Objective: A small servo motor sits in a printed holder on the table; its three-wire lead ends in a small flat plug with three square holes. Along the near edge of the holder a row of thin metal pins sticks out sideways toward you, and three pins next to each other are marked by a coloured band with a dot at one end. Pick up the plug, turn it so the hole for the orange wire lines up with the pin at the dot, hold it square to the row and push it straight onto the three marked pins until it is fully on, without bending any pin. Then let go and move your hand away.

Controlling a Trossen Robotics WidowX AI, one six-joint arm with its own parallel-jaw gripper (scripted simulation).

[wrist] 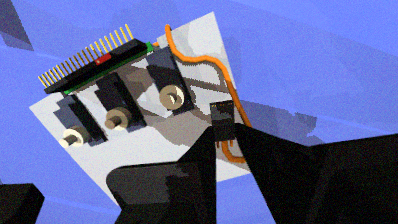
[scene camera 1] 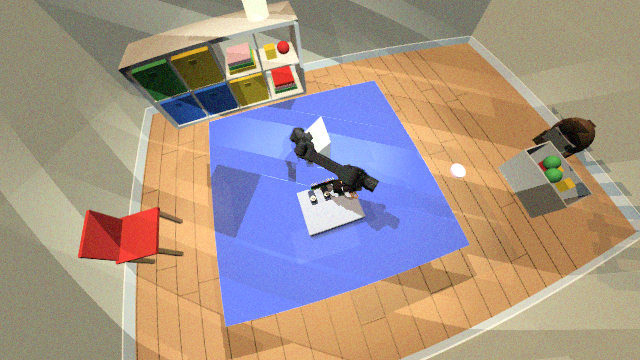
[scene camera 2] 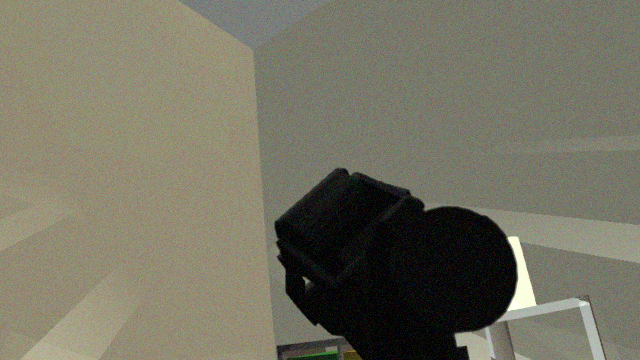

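There is a grey holder [scene camera 1: 339, 211] that I can see, and the wrist view shows the grey holder [wrist: 166, 137] too. My own gripper [wrist: 223, 129] is visible to me as well.
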